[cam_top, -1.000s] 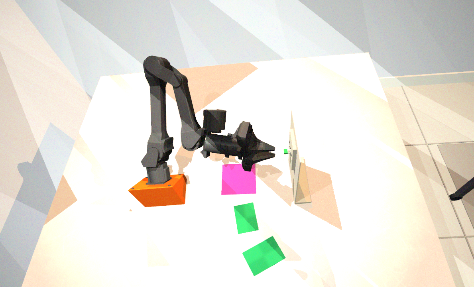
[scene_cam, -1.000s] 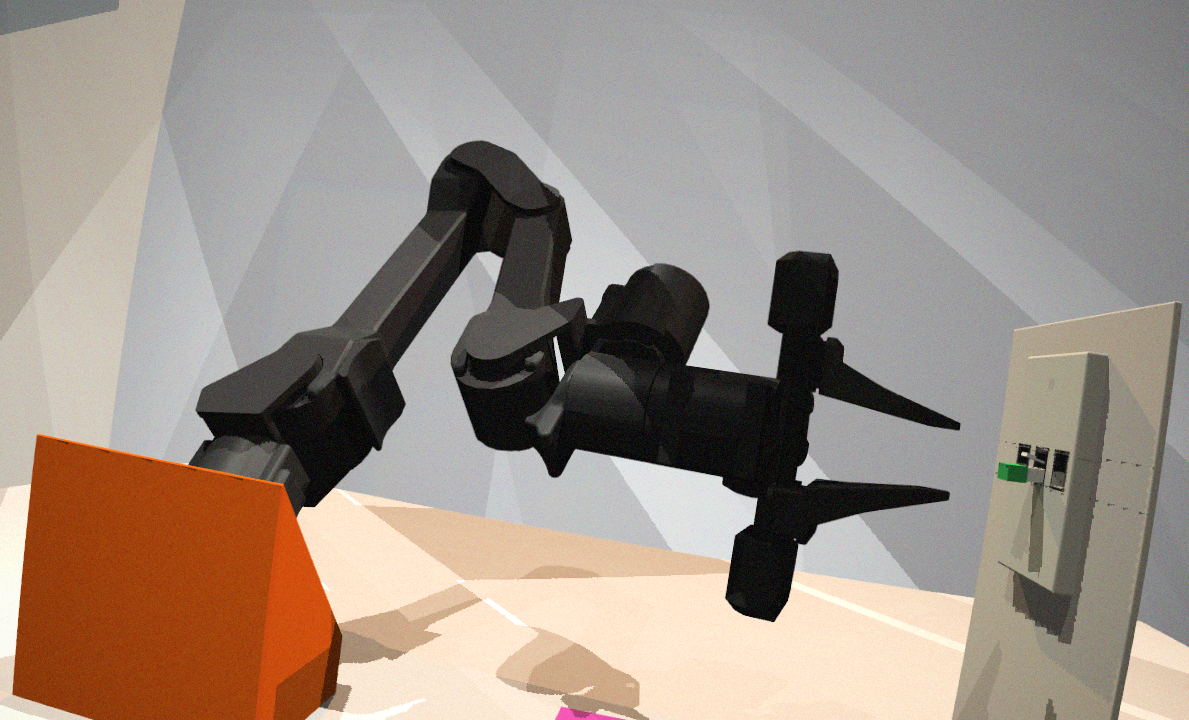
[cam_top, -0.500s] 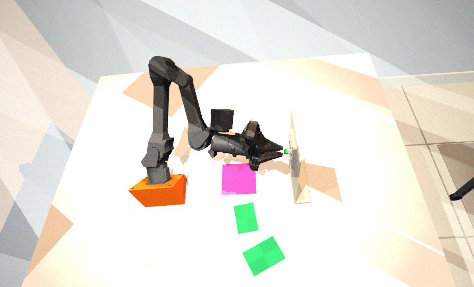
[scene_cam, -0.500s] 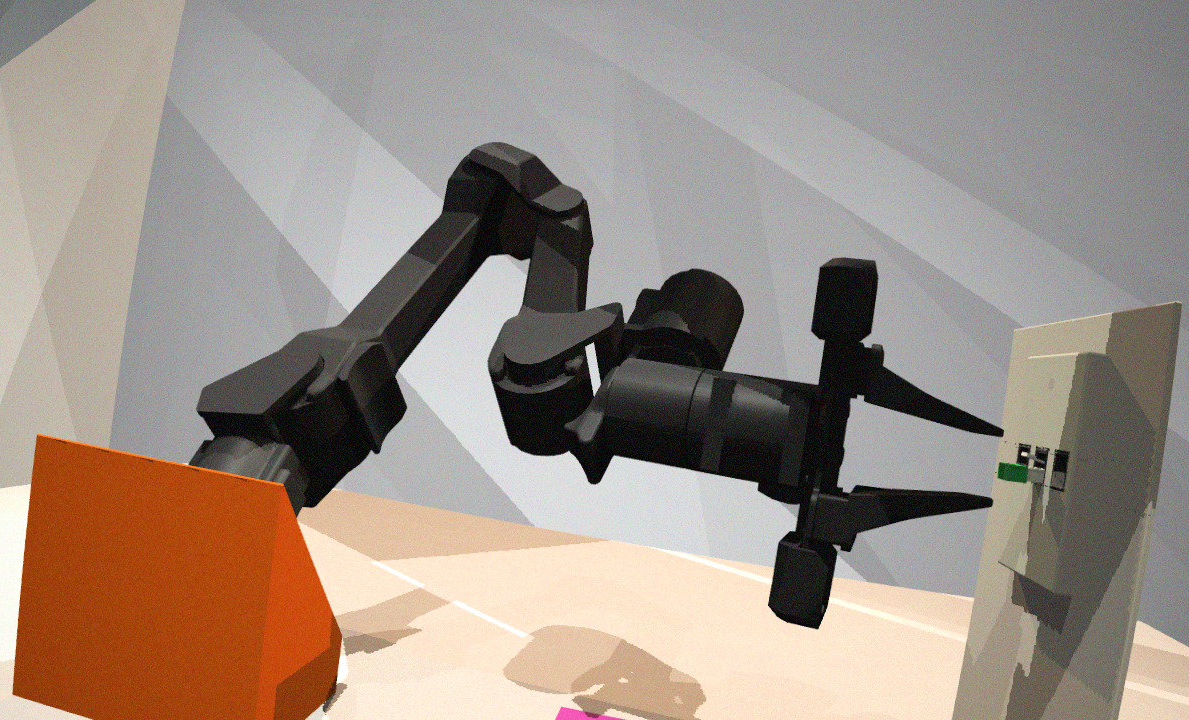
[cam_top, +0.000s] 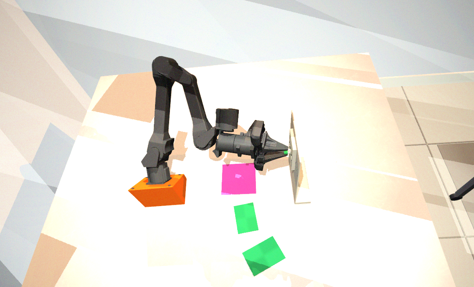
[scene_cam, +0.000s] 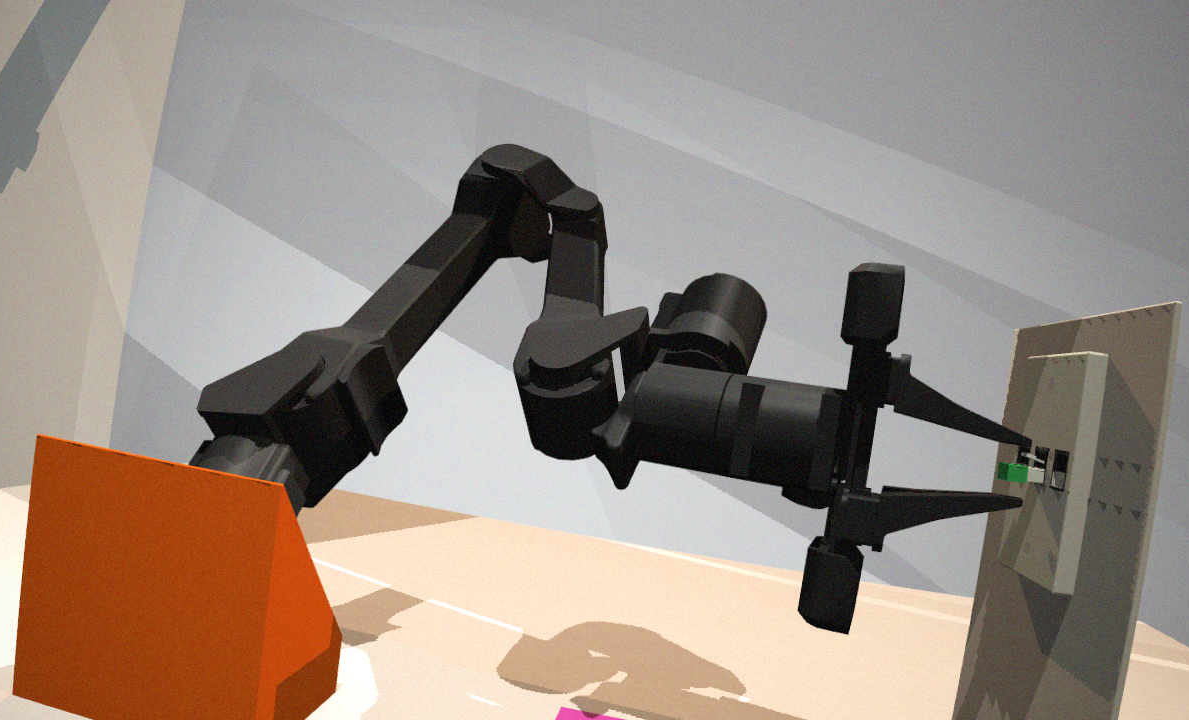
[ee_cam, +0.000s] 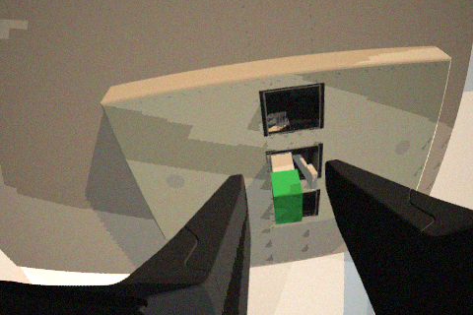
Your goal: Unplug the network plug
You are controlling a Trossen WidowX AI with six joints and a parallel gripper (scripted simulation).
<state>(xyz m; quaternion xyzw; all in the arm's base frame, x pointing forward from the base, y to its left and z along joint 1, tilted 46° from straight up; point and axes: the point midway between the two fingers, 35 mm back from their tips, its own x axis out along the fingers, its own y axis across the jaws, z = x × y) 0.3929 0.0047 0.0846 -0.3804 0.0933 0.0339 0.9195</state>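
The network plug is right at my gripper tip. Round my gripper tip: upright panel (70 mm below, 30 mm ahead); magenta square (190 mm below, 170 mm behind).
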